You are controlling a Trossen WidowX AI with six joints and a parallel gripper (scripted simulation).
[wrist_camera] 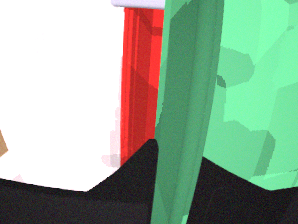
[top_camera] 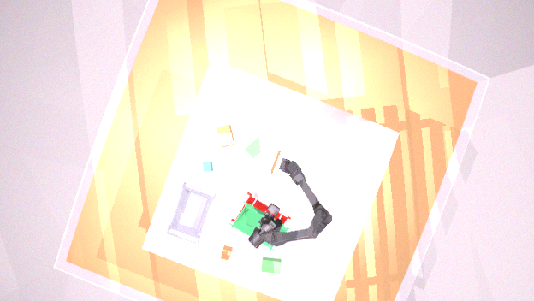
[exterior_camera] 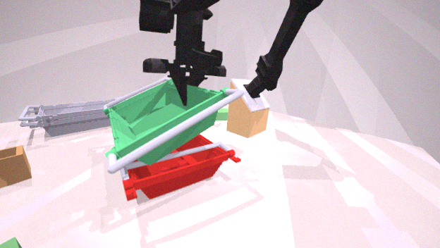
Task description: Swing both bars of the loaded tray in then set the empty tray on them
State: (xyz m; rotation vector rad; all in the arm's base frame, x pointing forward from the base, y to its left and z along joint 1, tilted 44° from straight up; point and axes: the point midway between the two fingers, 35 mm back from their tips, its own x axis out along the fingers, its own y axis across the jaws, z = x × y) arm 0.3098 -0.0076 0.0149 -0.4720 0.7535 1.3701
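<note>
The green tray is 80 mm ahead of my gripper tip and 20 mm to the right of it. From my gripper tip the other things lie so: brown box (350 mm ahead, 140 mm to the right, 120 mm below); blue cube (430 mm to the right, 130 mm behind, 110 mm below).
</note>
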